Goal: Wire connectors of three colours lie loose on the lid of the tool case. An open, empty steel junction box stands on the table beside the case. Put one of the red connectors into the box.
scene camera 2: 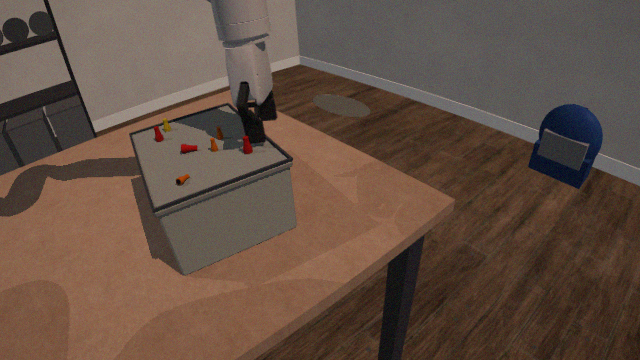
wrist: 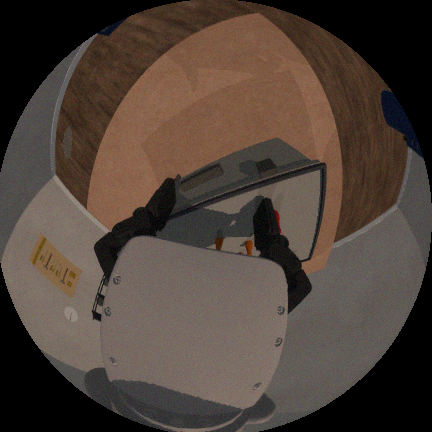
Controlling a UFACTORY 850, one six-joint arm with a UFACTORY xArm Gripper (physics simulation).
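My gripper (scene camera 2: 262, 126) (wrist: 216, 197) is open and empty, low at the right back edge of the tool case (scene camera 2: 232, 220) (wrist: 301, 192). A red connector (scene camera 2: 247, 145) (wrist: 277, 222) stands upright on the lid near one finger, which partly hides it in the wrist view. Another red connector (scene camera 2: 158, 134) stands at the left back, and a third red connector (scene camera 2: 188, 148) lies on its side. A yellow connector (scene camera 2: 166, 125) stands at the back. Two orange connectors (scene camera 2: 214, 145) (scene camera 2: 219, 133) stand mid-lid; another orange connector (scene camera 2: 183, 179) lies near the front. The junction box does not show in either view.
The case stands on the brown table (scene camera 2: 345, 240) (wrist: 200, 110), whose right edge drops to the wooden floor. A blue object (scene camera 2: 572, 140) with a grey panel is at the right. A dark shelf unit (scene camera 2: 71, 65) is at the far left.
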